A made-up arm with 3 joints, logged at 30 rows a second.
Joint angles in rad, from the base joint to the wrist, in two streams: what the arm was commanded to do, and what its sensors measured. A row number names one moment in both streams.
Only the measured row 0 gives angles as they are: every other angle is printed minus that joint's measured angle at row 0.
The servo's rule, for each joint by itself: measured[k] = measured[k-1] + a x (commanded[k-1-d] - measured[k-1]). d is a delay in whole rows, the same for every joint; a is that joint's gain. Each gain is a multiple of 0.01, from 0.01 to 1. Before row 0 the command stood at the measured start. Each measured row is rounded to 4 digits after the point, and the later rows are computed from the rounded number. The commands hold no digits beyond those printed.
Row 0, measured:
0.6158 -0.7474 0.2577
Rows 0 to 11, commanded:
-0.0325 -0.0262 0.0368
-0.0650 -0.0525 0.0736
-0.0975 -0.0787 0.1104
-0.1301 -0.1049 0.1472
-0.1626 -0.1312 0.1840
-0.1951 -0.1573 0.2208
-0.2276 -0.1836 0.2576
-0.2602 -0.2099 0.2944
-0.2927 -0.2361 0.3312
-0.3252 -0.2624 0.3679
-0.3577 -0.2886 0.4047
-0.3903 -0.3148 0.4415
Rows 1 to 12, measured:
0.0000 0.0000 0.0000
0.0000 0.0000 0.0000
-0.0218 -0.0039 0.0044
-0.0507 -0.0112 0.0127
-0.0821 -0.0213 0.0244
-0.1143 -0.0338 0.0391
-0.1467 -0.0484 0.0565
-0.1791 -0.0647 0.0762
-0.2116 -0.0825 0.0980
-0.2442 -0.1016 0.1216
-0.2767 -0.1218 0.1468
-0.3092 -0.1429 0.1733
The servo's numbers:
d 2
a 0.67 0.15 0.12

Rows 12 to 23, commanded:
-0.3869 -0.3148 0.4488
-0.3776 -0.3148 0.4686
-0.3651 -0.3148 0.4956
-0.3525 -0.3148 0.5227
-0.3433 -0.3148 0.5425
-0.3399 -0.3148 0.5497
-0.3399 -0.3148 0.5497
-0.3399 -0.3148 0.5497
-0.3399 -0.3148 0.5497
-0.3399 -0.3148 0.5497
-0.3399 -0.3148 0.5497
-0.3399 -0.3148 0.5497
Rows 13 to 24, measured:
-0.3417 -0.1648 0.2011
-0.3743 -0.1873 0.2299
-0.3827 -0.2064 0.2562
-0.3793 -0.2227 0.2817
-0.3698 -0.2365 0.3074
-0.3582 -0.2482 0.3332
-0.3482 -0.2582 0.3583
-0.3426 -0.2667 0.3813
-0.3408 -0.2739 0.4015
-0.3402 -0.2800 0.4193
-0.3400 -0.2852 0.4349
-0.3399 -0.2896 0.4487

